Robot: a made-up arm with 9 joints.
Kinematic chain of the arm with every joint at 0, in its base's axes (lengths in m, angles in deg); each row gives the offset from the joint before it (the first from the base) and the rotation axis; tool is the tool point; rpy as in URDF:
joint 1: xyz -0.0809 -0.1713 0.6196 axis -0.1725 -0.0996 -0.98
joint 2: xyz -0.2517 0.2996 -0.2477 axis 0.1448 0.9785 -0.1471
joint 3: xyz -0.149 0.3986 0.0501 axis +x
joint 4: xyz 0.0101 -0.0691 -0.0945 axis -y
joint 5: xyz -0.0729 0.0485 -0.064 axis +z
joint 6: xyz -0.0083 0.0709 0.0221 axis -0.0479 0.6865 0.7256
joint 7: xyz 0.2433 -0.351 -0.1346 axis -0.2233 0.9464 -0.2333
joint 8: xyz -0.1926 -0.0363 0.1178 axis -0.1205 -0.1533 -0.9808
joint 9: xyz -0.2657 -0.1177 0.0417 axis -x
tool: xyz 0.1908 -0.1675 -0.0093 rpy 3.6 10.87 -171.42
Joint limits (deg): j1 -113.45..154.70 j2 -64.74..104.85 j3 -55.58..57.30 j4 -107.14..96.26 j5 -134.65..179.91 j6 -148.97..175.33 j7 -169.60..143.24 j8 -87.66..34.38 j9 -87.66..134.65
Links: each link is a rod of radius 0.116 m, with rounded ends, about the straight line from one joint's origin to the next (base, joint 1, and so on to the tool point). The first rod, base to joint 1, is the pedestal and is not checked.
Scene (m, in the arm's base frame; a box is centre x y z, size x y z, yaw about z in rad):
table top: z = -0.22
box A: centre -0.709 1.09 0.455 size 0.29 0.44 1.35 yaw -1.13
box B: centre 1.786 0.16 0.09 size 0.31 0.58 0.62 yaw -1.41
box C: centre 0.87 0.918 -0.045 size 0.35 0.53 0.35 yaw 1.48
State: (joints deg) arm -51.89 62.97 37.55 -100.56 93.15 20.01 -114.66 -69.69 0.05
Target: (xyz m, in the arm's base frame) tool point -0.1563 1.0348 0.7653
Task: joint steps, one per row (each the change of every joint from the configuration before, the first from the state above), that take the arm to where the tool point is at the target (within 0.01 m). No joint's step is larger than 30 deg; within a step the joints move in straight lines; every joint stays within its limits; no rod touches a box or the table.
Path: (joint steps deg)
1: 14.41 20.94 7.76 -3.29 -10.40 28.13 27.33 -8.99 9.49
2: 14.41 20.94 7.77 -3.29 -10.41 28.12 27.33 -8.98 9.48
3: 18.24 0.00 -0.48 12.04 26.90 -13.96 23.31 3.75 -12.50
4: 18.25 0.00 -0.47 12.05 26.89 -13.95 23.32 3.75 -12.50
5: 18.24 0.00 -0.48 12.04 26.89 -13.96 23.31 3.74 -12.50
6: 18.24 0.00 -0.47 12.04 26.89 -13.96 23.31 3.75 -12.50
7: -11.34 -4.43 -0.58 -6.04 -15.47 -0.60 -29.47 0.97 5.97
8: -11.34 -4.42 -0.58 -6.04 -15.47 -0.61 -29.47 0.98 5.97
9: -11.34 -4.43 -0.58 -6.04 -15.46 -0.61 -29.48 0.97 5.97
10: -11.34 -4.43 -0.58 -6.04 -15.47 -0.60 -29.47 0.97 5.96
11: -11.34 -4.42 -0.58 -6.04 -15.47 -0.61 -29.47 0.97 5.97

